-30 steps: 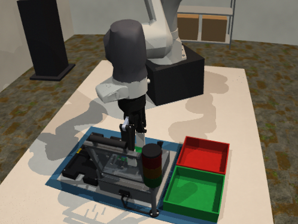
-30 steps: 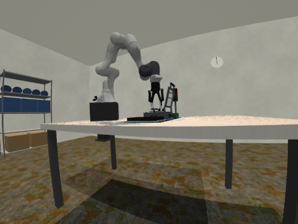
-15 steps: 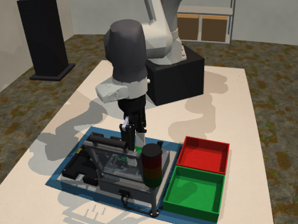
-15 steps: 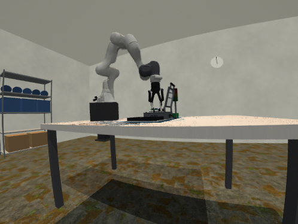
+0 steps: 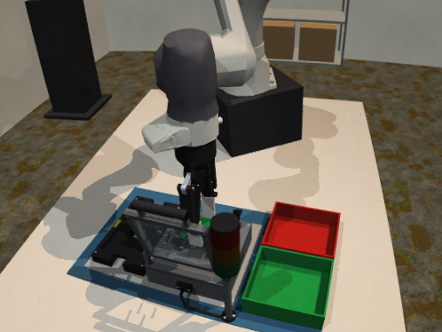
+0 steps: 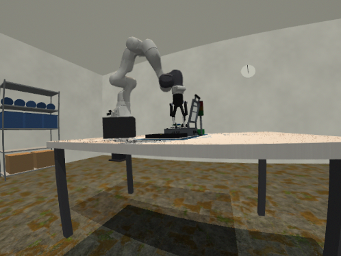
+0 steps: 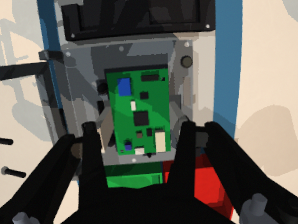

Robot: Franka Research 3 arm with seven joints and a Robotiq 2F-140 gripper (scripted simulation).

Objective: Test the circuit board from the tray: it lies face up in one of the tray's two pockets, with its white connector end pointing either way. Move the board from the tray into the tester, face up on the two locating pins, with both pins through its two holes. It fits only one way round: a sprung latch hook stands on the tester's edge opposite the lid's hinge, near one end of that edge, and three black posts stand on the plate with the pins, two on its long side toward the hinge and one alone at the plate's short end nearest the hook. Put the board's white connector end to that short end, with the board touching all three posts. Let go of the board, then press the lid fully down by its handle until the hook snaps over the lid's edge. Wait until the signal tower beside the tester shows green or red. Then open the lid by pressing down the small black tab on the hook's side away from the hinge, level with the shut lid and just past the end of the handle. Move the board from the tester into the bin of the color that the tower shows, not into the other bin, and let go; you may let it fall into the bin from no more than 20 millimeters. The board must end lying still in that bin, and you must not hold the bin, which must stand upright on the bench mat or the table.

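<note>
The green circuit board lies 20 mm below my hand. The rest, counted from my hand: green bin 190 mm to the left, 90 mm below, 70 mm ahead; then tester plate 40 mm below, 10 mm ahead; then clear lid 120 mm ahead, 80 mm above, 20 mm to the right.
</note>
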